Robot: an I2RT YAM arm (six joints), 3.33 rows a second.
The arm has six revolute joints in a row. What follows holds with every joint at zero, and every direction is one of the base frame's. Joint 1 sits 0.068 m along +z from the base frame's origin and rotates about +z. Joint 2 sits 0.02 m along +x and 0.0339 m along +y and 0.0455 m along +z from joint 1 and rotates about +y. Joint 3 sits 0.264 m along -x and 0.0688 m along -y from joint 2 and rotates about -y. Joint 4 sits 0.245 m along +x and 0.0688 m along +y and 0.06 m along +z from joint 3 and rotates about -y. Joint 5 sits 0.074 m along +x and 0.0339 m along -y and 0.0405 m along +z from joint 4 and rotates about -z. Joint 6 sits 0.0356 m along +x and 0.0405 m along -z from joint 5 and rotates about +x. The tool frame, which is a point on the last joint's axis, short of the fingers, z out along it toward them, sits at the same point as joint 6; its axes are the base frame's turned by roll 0, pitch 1.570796 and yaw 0 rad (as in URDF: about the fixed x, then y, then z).
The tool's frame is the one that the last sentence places.
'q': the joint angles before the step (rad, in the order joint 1, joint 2, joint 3, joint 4, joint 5, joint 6). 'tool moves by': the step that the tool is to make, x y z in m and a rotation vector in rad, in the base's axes. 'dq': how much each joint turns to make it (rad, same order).
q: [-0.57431 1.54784 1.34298 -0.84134 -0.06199 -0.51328]
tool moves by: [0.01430 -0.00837 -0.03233 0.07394 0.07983 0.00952]
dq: [-0.00001 0.10415 0.00001 -0.00305 -0.02099 0.00000]
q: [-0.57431 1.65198 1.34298 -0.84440 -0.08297 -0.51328]
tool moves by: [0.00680 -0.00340 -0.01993 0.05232 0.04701 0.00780]
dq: [0.00040 0.06104 -0.00039 -0.00646 -0.01983 0.00002]
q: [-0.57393 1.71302 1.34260 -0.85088 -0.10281 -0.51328]
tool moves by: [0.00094 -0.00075 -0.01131 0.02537 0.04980 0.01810]
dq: [-0.00038 0.03204 0.00001 -0.02557 -0.00038 -0.01945]
